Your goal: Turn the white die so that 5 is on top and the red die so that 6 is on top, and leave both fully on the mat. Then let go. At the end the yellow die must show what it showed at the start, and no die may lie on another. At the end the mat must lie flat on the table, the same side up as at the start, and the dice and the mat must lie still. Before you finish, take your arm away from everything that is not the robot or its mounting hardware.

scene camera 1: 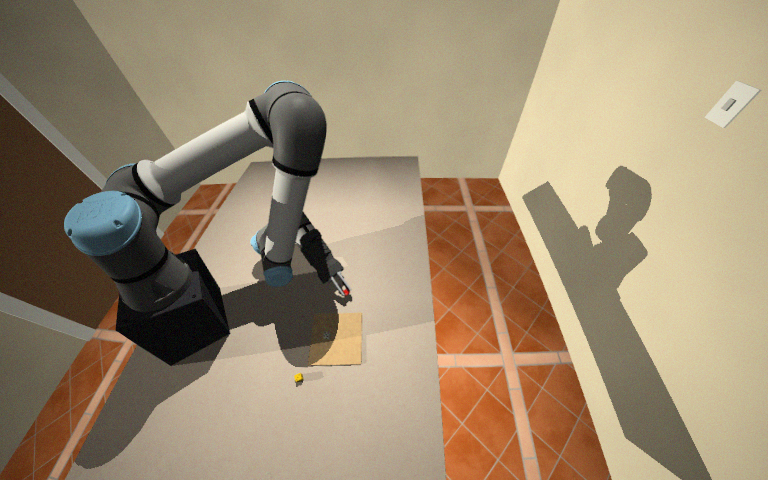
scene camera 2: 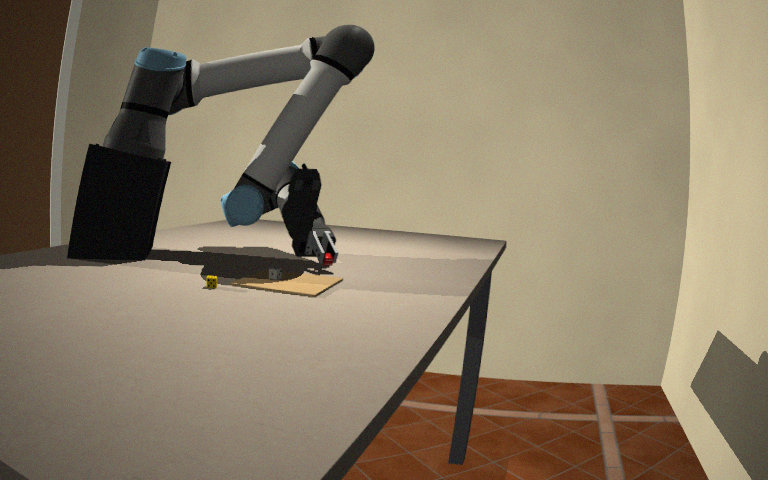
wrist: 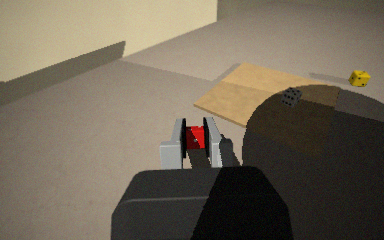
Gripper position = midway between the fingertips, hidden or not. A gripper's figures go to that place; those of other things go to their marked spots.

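A tan mat [scene camera 1: 344,347] is 0.68 m from the lens. As for my own gripper [scene camera 1: 347,293], it is 0.71 m from the lens.
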